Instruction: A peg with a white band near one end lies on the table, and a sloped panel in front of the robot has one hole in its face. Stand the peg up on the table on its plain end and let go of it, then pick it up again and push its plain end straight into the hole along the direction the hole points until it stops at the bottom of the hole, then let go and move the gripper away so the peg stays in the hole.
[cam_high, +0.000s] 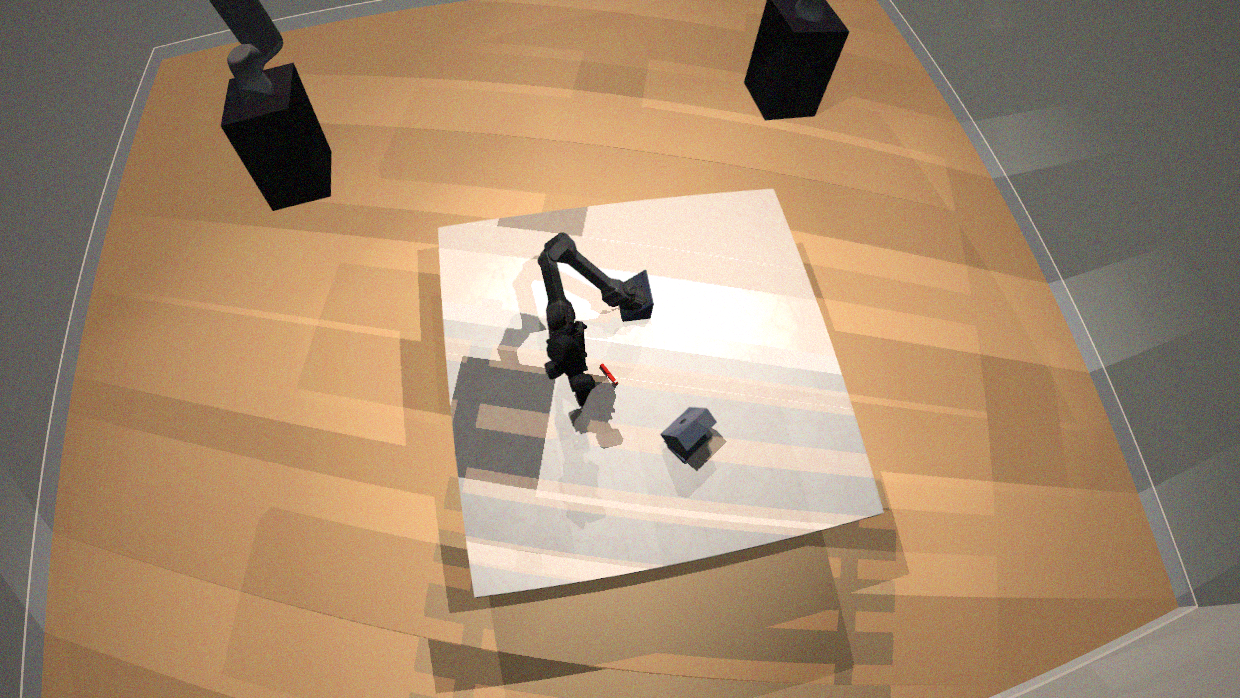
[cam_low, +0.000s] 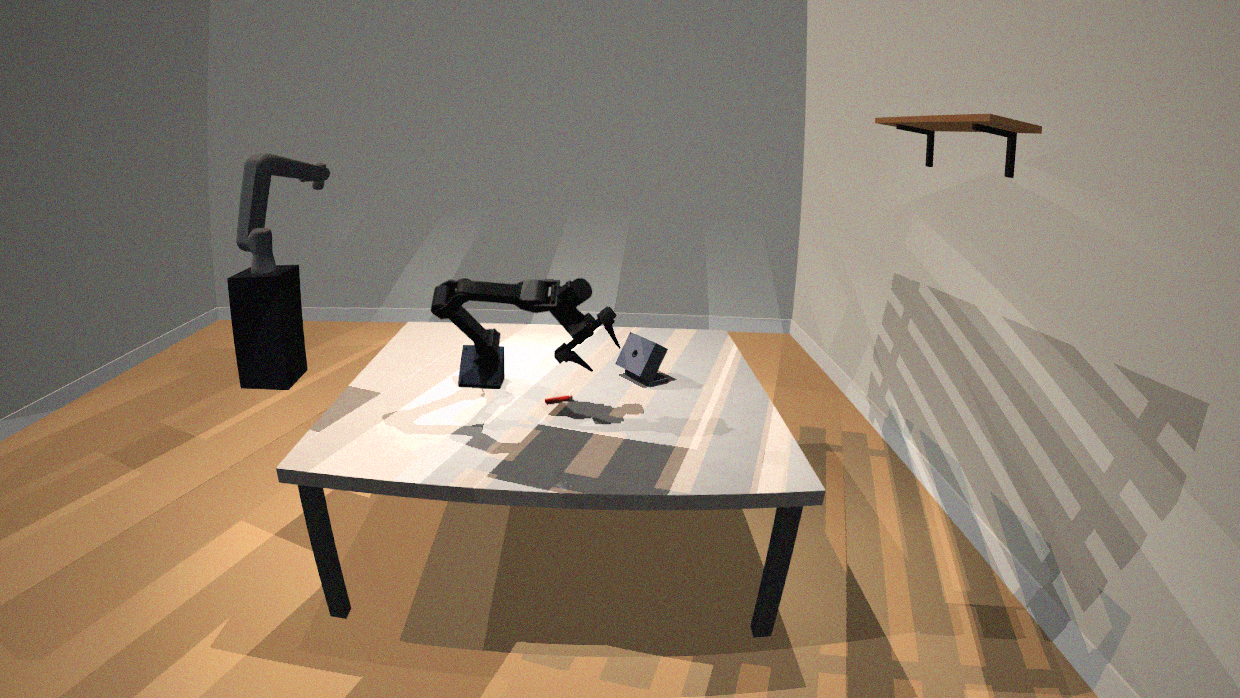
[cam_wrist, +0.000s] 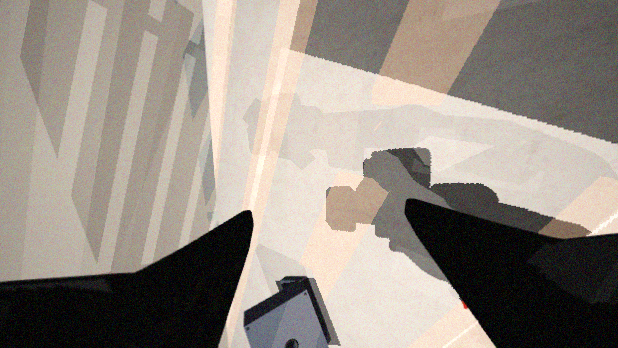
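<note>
My gripper tip is now 16 cm above the red peg, 14 cm to the right of it and 10 cm past it. The rest, counted from my gripper tip: sloped panel (31 cm to the left, 13 cm ahead, 9 cm below).
</note>
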